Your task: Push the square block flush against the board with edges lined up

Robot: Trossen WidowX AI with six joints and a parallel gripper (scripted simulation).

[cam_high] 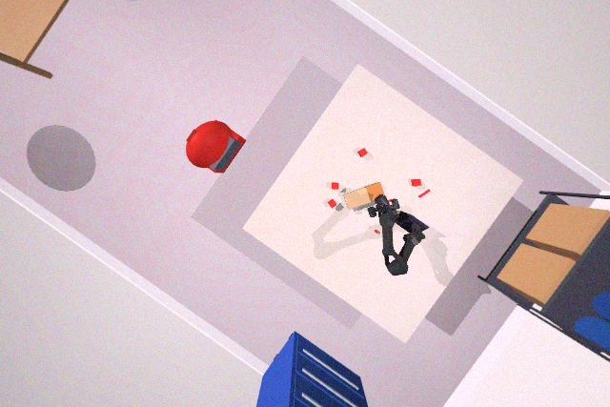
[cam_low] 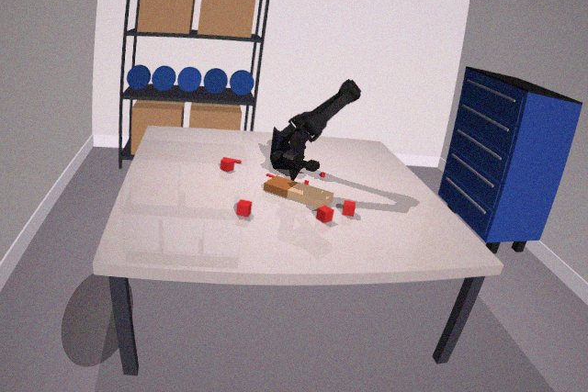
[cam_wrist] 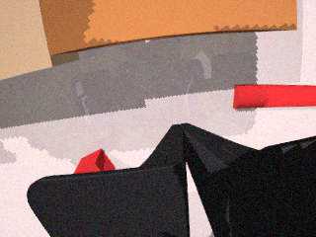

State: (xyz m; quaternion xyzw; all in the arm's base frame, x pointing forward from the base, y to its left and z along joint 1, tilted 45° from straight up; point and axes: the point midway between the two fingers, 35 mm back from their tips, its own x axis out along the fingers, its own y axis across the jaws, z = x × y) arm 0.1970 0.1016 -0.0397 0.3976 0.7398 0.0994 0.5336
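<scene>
The orange square block is 80 mm ahead of my gripper tip, 50 mm to the right of it and 10 mm above it. Round my gripper tip: pale tan board 140 mm ahead, 60 mm to the left, 10 mm above.
</scene>
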